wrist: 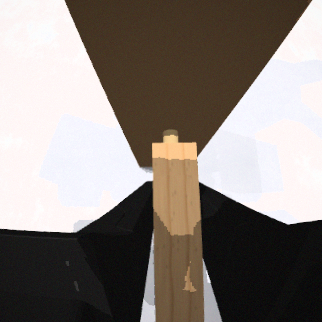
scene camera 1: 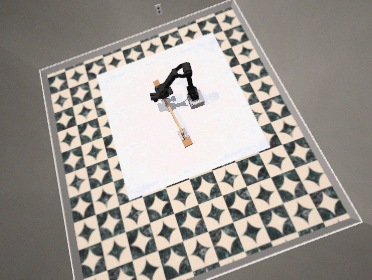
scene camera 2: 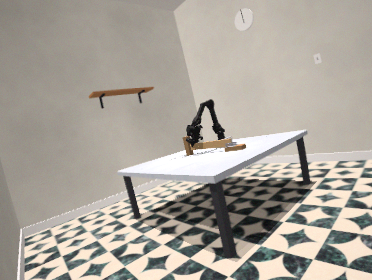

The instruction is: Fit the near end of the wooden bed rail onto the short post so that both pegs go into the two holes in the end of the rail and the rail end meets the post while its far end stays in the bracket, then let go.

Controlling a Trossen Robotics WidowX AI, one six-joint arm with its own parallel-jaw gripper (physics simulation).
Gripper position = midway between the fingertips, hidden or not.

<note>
My gripper (wrist: 170,187) grips a wooden bed rail (wrist: 178,273). Further things: a post (wrist: 185,72).
</note>
